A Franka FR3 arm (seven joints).
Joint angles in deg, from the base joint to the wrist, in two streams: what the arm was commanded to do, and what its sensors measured. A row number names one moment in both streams.
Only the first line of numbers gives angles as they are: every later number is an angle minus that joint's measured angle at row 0.
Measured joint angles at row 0:
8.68, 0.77, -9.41, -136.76, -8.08, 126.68, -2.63
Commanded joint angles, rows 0 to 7:
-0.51, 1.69, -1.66, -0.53, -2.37, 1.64, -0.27
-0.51, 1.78, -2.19, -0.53, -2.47, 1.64, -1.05
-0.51, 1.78, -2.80, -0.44, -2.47, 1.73, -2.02
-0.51, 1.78, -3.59, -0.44, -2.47, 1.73, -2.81
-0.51, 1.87, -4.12, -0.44, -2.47, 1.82, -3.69
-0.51, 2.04, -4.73, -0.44, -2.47, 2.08, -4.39
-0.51, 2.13, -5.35, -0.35, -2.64, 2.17, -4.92
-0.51, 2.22, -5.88, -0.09, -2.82, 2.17, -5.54
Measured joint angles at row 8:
-0.04, 0.18, -4.05, -0.01, -1.89, 0.11, -2.86
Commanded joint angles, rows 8 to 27:
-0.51, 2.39, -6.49, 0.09, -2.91, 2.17, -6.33
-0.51, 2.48, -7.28, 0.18, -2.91, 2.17, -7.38
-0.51, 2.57, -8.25, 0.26, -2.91, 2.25, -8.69
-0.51, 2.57, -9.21, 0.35, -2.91, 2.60, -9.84
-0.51, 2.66, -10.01, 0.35, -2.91, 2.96, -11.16
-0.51, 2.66, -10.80, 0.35, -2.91, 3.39, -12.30
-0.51, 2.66, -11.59, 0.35, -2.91, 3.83, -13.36
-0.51, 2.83, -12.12, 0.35, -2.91, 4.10, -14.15
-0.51, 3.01, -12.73, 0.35, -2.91, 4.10, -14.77
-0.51, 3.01, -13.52, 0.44, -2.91, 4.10, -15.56
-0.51, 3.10, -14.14, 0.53, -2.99, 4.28, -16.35
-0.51, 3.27, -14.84, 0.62, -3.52, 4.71, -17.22
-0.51, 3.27, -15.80, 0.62, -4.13, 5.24, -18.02
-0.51, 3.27, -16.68, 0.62, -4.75, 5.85, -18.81
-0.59, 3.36, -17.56, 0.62, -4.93, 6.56, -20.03
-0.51, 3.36, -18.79, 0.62, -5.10, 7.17, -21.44
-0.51, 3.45, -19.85, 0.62, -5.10, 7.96, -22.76
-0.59, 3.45, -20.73, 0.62, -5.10, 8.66, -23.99
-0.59, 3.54, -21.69, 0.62, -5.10, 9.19, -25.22
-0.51, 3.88, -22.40, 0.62, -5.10, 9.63, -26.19
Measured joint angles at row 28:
-0.15, 1.59, -20.10, 0.47, -4.61, 6.82, -22.22
